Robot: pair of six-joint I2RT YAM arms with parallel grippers.
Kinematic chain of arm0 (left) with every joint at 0, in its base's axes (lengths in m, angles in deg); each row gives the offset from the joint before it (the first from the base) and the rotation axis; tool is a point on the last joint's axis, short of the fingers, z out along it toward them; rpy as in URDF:
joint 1: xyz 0 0 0.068 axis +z
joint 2: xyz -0.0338 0.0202 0.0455 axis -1 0.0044 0
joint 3: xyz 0.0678 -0.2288 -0.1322 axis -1 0.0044 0
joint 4: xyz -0.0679 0.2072 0.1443 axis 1 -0.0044 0
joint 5: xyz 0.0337 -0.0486 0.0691 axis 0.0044 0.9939 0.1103
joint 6: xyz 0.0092 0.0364 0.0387 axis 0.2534 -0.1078 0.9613
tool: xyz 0 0 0 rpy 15.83 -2.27 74.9
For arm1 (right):
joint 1: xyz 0 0 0.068 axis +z
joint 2: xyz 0.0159 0.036 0.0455 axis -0.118 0.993 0
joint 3: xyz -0.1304 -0.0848 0.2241 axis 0.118 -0.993 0
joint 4: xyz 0.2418 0.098 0.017 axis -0.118 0.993 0
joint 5: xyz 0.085 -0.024 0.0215 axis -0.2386 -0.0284 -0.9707
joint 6: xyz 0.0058 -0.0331 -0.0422 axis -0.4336 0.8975 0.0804
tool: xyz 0 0 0 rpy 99.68 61.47 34.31
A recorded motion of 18 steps. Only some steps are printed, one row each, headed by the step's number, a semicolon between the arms.
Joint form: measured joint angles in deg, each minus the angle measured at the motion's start. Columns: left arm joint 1, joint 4, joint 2, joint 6, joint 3, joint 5; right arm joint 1, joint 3, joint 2, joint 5, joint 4, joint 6.
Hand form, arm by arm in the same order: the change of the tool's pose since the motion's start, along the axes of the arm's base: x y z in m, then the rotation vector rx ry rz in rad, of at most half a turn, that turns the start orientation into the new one. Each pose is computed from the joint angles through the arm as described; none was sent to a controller.
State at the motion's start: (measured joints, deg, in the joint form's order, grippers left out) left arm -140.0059 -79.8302 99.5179 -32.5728 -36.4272 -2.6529; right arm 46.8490 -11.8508 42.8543 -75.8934 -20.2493 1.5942
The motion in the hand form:
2: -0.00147 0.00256 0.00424 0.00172 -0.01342 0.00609; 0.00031 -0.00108 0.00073 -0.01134 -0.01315 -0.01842
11: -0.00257 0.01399 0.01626 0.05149 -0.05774 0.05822; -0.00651 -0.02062 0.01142 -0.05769 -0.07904 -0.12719
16: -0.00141 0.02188 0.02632 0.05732 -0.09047 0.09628; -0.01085 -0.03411 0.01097 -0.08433 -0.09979 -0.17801
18: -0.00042 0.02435 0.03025 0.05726 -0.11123 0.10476; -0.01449 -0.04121 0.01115 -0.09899 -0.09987 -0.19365
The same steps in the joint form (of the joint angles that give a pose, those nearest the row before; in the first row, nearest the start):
2: 0.02 -1.29 -1.59 0.22 -0.07 -0.70; 0.00 -0.09 -0.31 1.44 0.28 -0.13
11: 1.09 -7.37 -5.97 1.42 -1.05 -4.76; -0.31 -3.83 -6.43 8.83 2.53 -1.49
16: 2.47 -10.08 -8.92 2.01 -1.77 -6.49; -0.90 -6.60 -9.00 11.76 2.86 -2.03
18: 3.04 -10.58 -9.86 2.73 -2.05 -7.06; -1.09 -8.00 -10.69 12.59 3.82 -2.30

